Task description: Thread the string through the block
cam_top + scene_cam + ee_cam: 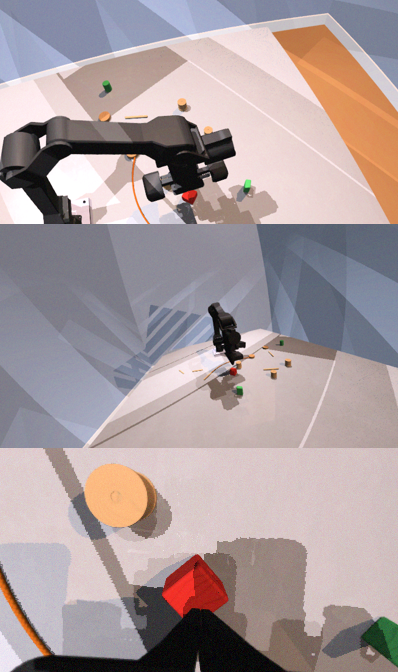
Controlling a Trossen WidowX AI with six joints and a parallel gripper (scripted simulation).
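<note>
My gripper tip is now 50 mm above the red block. Round my gripper tip: green block 160 mm ahead, 40 mm below, 10 mm to the left; then round wooden button 170 mm behind, 150 mm to the left, 50 mm below; then pale wooden cylinder 60 mm behind, 40 mm to the left, 40 mm below.
</note>
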